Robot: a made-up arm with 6 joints. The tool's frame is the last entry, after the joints.
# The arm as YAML. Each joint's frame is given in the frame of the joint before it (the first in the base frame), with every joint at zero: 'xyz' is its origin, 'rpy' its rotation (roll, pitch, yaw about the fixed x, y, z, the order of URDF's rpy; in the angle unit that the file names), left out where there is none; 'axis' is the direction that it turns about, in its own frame. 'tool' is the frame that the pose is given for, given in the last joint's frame.
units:
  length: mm
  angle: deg
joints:
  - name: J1
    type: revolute
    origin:
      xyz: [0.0, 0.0, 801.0]
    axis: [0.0, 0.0, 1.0]
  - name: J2
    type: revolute
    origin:
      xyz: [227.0, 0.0, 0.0]
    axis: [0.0, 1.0, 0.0]
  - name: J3
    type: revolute
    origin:
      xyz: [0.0, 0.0, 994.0]
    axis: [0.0, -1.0, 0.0]
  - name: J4
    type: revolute
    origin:
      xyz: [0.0, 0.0, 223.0]
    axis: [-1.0, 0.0, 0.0]
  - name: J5
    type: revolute
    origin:
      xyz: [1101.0, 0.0, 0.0]
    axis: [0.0, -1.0, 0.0]
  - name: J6
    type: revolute
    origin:
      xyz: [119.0, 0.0, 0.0]
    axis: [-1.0, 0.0, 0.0]
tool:
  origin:
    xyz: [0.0, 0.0, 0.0]
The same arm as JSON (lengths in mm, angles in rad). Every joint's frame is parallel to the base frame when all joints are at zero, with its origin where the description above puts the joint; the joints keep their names.
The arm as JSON. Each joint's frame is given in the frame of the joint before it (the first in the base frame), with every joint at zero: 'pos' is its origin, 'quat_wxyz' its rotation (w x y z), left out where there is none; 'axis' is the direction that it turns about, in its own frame. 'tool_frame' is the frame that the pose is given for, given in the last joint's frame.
{
  "length_unit": "mm",
  "angle_unit": "rad",
  "joints": [
    {
      "joint": "J1",
      "pos": [
        0.0,
        0.0,
        801.0
      ],
      "axis": [
        0.0,
        0.0,
        1.0
      ]
    },
    {
      "joint": "J2",
      "pos": [
        227.0,
        0.0,
        0.0
      ],
      "axis": [
        0.0,
        1.0,
        0.0
      ]
    },
    {
      "joint": "J3",
      "pos": [
        0.0,
        0.0,
        994.0
      ],
      "axis": [
        0.0,
        -1.0,
        0.0
      ]
    },
    {
      "joint": "J4",
      "pos": [
        0.0,
        0.0,
        223.0
      ],
      "axis": [
        -1.0,
        0.0,
        0.0
      ]
    },
    {
      "joint": "J5",
      "pos": [
        1101.0,
        0.0,
        0.0
      ],
      "axis": [
        0.0,
        -1.0,
        0.0
      ]
    },
    {
      "joint": "J6",
      "pos": [
        119.0,
        0.0,
        0.0
      ],
      "axis": [
        -1.0,
        0.0,
        0.0
      ]
    }
  ],
  "tool_frame": {
    "pos": [
      0.0,
      0.0,
      0.0
    ]
  }
}

